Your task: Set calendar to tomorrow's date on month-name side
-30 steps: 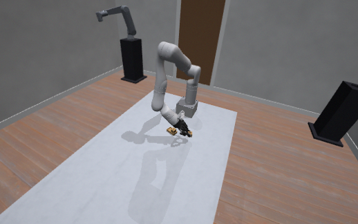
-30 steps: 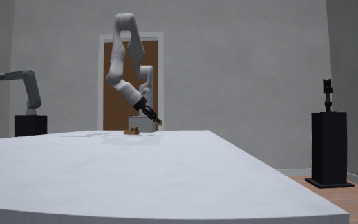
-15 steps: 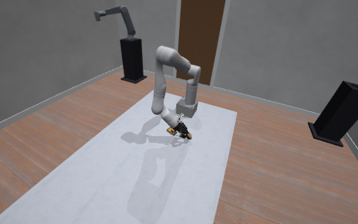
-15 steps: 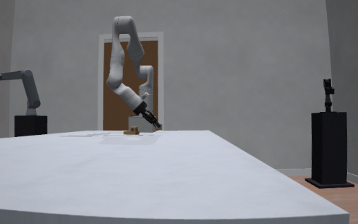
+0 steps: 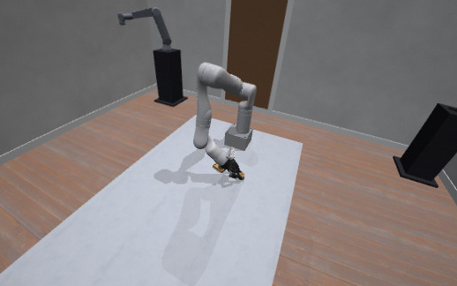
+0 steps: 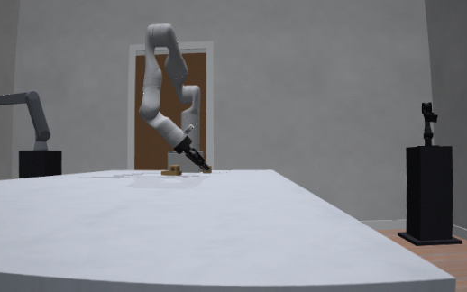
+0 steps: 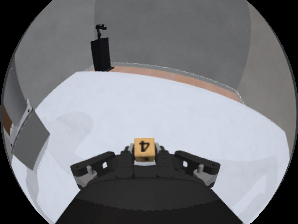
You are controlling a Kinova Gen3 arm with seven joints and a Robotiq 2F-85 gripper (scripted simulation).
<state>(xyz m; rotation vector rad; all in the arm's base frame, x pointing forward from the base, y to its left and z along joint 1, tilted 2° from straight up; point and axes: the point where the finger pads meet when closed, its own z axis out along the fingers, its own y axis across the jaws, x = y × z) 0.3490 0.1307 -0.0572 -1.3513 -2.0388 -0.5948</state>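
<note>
Right now the wooden digit cube is 1 cm to the left of my hand and 1 cm below it. From my hand the other things lie so: wooden calendar tray 14 cm to the right, 2 cm below, 2 cm behind.
</note>
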